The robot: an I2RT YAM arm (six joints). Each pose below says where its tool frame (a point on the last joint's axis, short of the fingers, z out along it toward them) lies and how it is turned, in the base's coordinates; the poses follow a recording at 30 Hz.
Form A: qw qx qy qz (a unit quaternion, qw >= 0); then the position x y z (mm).
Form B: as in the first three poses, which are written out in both.
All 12 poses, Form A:
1: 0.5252 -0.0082 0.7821 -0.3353 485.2 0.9 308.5
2: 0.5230 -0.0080 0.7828 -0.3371 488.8 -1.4 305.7
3: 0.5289 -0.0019 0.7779 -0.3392 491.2 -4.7 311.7
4: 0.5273 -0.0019 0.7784 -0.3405 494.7 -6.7 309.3
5: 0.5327 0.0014 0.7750 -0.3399 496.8 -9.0 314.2
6: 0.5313 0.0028 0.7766 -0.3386 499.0 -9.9 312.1
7: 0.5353 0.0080 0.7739 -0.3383 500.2 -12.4 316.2
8: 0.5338 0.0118 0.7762 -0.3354 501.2 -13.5 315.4
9: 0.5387 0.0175 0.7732 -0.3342 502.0 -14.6 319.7
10: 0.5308 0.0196 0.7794 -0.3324 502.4 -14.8 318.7
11: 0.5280 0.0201 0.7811 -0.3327 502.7 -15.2 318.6
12: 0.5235 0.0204 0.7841 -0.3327 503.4 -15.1 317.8
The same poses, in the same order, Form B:
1: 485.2 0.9 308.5 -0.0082 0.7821 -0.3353 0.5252
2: 488.8 -1.4 305.7 -0.0080 0.7828 -0.3371 0.5230
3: 491.2 -4.7 311.7 -0.0019 0.7779 -0.3392 0.5289
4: 494.7 -6.7 309.3 -0.0019 0.7784 -0.3405 0.5273
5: 496.8 -9.0 314.2 0.0014 0.7750 -0.3399 0.5327
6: 499.0 -9.9 312.1 0.0028 0.7766 -0.3386 0.5313
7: 500.2 -12.4 316.2 0.0080 0.7739 -0.3383 0.5353
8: 501.2 -13.5 315.4 0.0118 0.7762 -0.3354 0.5338
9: 502.0 -14.6 319.7 0.0175 0.7732 -0.3342 0.5387
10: 502.4 -14.8 318.7 0.0196 0.7794 -0.3324 0.5308
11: 502.7 -15.2 318.6 0.0201 0.7811 -0.3327 0.5280
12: 503.4 -15.1 317.8 0.0204 0.7841 -0.3327 0.5235
